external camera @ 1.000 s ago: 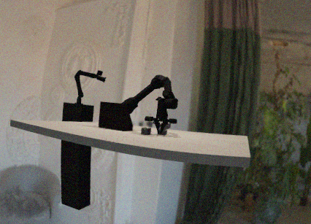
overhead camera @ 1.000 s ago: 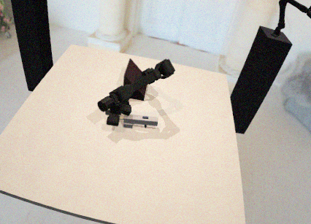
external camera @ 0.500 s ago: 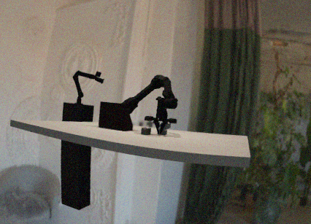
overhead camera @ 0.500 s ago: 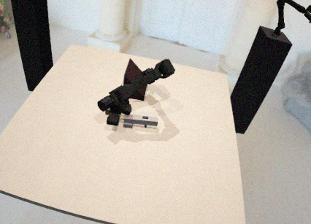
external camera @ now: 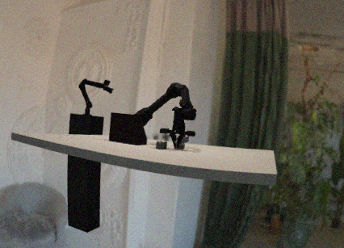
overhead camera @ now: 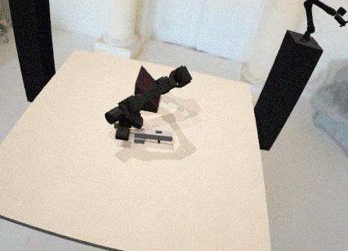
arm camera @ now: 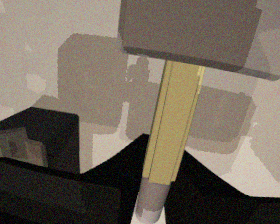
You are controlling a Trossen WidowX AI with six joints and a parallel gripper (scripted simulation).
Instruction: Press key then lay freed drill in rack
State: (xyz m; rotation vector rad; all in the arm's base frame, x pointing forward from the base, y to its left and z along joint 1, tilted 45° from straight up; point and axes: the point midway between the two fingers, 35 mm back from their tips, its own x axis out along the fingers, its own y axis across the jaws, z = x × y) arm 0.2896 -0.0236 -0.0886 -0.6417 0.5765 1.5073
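The drill is 4 cm to the left of my gripper tip and 4 cm above it. Also, from my gripper tip: dark key (17 cm to the left, 4 cm above, 1 cm behind); grey rack (7 cm behind, 3 cm to the right, 1 cm above); grey housing block (14 cm to the left, 3 cm above, 1 cm behind).
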